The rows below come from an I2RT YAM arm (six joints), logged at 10 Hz.
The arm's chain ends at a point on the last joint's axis. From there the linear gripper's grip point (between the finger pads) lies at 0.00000 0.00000 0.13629 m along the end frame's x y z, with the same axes.
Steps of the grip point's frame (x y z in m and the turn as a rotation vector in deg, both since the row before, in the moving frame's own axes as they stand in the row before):
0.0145, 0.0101, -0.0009, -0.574, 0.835, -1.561
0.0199, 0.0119, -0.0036, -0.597, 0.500, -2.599
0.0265, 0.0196, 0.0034, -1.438, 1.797, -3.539
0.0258, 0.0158, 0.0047, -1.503, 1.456, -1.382
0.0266, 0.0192, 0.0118, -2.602, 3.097, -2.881
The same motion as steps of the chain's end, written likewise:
0.0125, 0.0088, -0.0009, -0.574, 0.835, -1.561
0.0187, 0.0105, -0.0036, -0.597, 0.500, -2.599
0.0221, 0.0163, 0.0035, -1.438, 1.797, -3.539
0.0223, 0.0123, 0.0048, -1.503, 1.456, -1.382
0.0191, 0.0132, 0.0121, -2.602, 3.097, -2.881

